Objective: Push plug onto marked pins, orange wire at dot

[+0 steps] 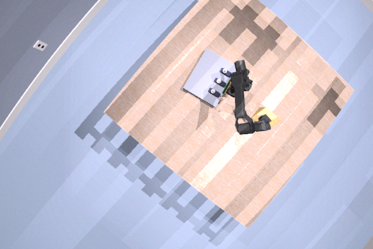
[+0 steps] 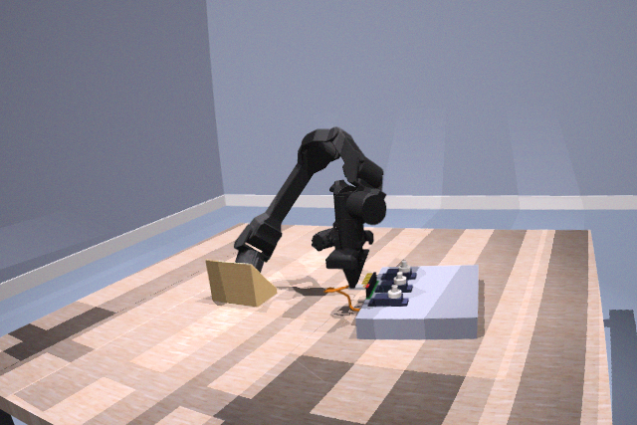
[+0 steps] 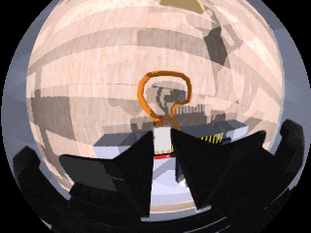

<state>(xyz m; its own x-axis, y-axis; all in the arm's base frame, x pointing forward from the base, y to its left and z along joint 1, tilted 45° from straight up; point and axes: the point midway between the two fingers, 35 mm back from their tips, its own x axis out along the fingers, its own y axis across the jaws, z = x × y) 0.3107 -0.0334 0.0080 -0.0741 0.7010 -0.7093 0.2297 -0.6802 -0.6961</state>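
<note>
The pin strip is 2 cm ahead of my gripper tip, 4 cm to the left of it and 1 cm below it. Round my gripper tip: grey printed holder: 18 cm ahead, 8 cm to the left, 5 cm below.
</note>
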